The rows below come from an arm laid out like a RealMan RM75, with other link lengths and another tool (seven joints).
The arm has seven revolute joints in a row. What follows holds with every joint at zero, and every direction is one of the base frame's. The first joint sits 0.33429 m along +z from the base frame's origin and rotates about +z. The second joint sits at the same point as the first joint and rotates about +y. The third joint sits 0.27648 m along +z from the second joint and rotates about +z. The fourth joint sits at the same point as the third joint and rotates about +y. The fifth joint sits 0.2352 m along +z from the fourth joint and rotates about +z. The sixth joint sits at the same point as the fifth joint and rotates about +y. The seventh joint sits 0.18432 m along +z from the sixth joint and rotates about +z. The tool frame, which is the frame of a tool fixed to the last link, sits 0.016 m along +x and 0.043 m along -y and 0.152 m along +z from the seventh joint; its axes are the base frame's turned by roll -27.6, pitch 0 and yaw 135.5 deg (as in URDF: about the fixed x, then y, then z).
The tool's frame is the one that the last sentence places.
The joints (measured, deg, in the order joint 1, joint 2, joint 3, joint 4, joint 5, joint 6, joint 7), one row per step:
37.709, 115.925, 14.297, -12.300, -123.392, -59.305, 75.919
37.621, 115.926, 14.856, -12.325, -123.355, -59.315, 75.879
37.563, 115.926, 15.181, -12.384, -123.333, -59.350, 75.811
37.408, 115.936, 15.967, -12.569, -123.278, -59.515, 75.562
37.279, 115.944, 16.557, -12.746, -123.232, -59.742, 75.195
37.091, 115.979, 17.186, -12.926, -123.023, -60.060, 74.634
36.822, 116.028, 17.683, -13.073, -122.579, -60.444, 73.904
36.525, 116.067, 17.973, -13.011, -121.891, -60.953, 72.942
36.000, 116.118, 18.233, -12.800, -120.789, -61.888, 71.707
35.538, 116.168, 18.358, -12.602, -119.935, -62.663, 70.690
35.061, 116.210, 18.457, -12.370, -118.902, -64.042, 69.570
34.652, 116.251, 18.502, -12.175, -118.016, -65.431, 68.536
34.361, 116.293, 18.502, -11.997, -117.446, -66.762, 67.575
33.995, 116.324, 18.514, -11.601, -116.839, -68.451, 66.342
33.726, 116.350, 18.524, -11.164, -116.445, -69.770, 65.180
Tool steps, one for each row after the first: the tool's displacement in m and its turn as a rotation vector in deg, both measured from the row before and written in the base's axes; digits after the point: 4 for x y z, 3 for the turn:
0.0017, 0.0001, 0.0023, 0.444, 0.275, -0.322
0.0011, 0.0000, 0.0017, 0.286, 0.093, -0.160
0.0026, 0.0000, 0.0043, 0.717, 0.151, -0.307
0.0017, 0.0000, 0.0036, 0.580, -0.045, -0.093
0.0018, -0.0002, 0.0043, 0.747, -0.068, -0.056
0.0019, -0.0005, 0.0047, 0.841, -0.119, -0.011
0.0003, -0.0005, 0.0040, 0.837, -0.120, 0.240
-0.0005, -0.0014, 0.0051, 1.153, 0.083, 0.443
-0.0004, -0.0016, 0.0036, 0.852, 0.000, 0.381
-0.0038, -0.0013, 0.0048, 1.070, 0.169, 0.928
-0.0044, -0.0012, 0.0043, 0.959, 0.092, 1.012
-0.0054, -0.0010, 0.0029, 0.688, -0.065, 1.135
-0.0076, -0.0016, 0.0027, 0.777, -0.031, 1.503
-0.0066, -0.0014, 0.0013, 0.567, -0.145, 1.282

